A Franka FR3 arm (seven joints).
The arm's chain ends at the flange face. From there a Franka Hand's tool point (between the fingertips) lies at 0.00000 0.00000 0.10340 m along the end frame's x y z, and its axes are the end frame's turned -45 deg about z.
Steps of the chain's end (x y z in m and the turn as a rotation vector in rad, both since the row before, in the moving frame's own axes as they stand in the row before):
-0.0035, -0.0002, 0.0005, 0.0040, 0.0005, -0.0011
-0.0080, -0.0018, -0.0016, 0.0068, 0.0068, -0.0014
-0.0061, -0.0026, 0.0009, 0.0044, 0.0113, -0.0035
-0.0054, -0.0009, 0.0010, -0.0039, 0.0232, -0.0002
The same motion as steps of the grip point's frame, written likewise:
-0.0020, -0.0029, 0.0005, 0.0025, 0.0032, -0.0011
-0.0034, -0.0069, -0.0016, 0.0000, 0.0096, -0.0014
-0.0013, -0.0056, 0.0009, -0.0049, 0.0111, -0.0035
-0.0018, -0.0025, 0.0010, -0.0192, 0.0136, -0.0002

